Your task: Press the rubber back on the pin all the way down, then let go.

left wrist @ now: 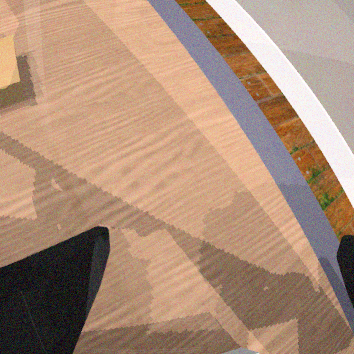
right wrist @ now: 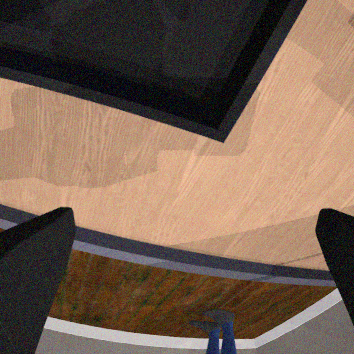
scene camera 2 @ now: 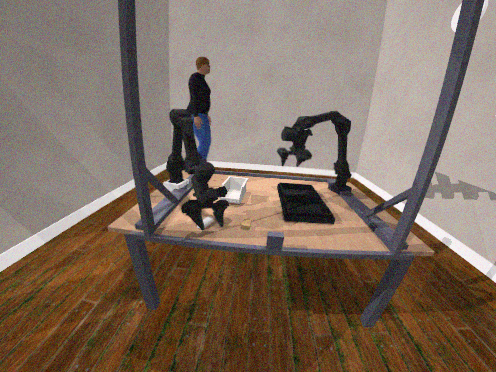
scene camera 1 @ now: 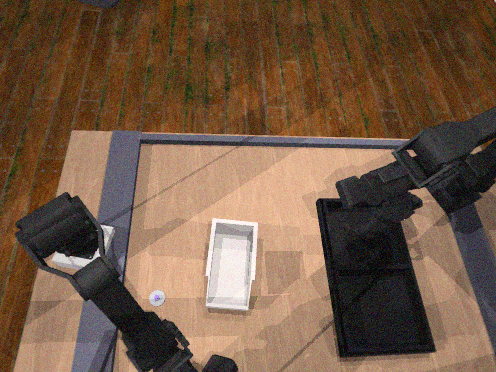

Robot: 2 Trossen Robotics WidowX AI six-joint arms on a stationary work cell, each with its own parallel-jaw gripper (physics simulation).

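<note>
A small pale disc with a purple centre lies on the table left of the white box in scene camera 1; it may be the pin or its rubber back, but it is too small to tell. My left gripper is open and low over the table's near left part. A white piece lies between or behind its fingers in scene camera 2, and a pale edge shows at the bottom of the left wrist view. My right gripper is open and empty, high near the black tray's far end.
A white open box stands mid-table. A black two-part tray lies right of it. A tan block lies right of my left gripper in scene camera 2. Grey frame posts rise at the sides.
</note>
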